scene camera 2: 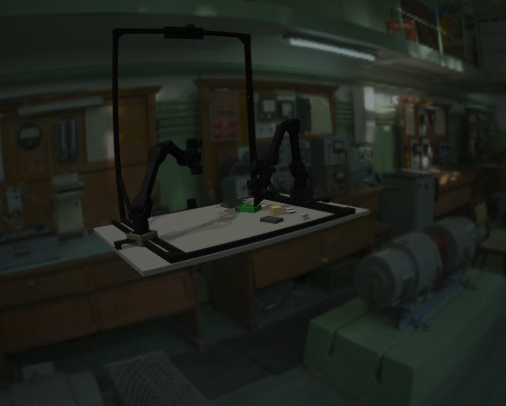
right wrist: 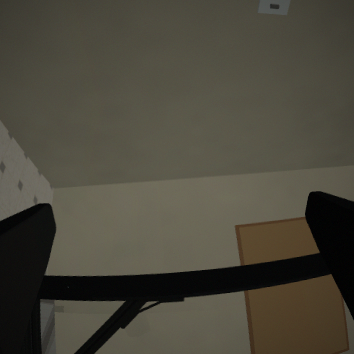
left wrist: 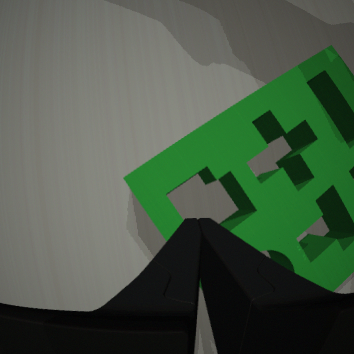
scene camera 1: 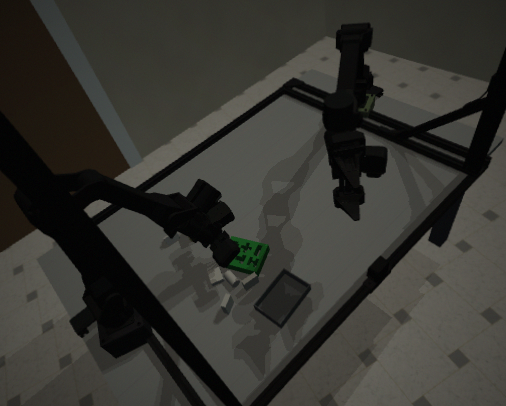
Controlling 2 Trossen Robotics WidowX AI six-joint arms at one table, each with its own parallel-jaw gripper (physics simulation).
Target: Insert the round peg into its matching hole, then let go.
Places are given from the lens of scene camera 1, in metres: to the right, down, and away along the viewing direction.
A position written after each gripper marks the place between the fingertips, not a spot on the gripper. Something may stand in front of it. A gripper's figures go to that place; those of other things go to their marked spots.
left gripper [scene camera 1: 230, 245]: -0.06, 0.11, 1.00
right gripper [scene camera 1: 356, 205]: 0.19, 0.00, 0.68
green hole board [scene camera 1: 247, 267]: -0.01, 0.17, 0.95
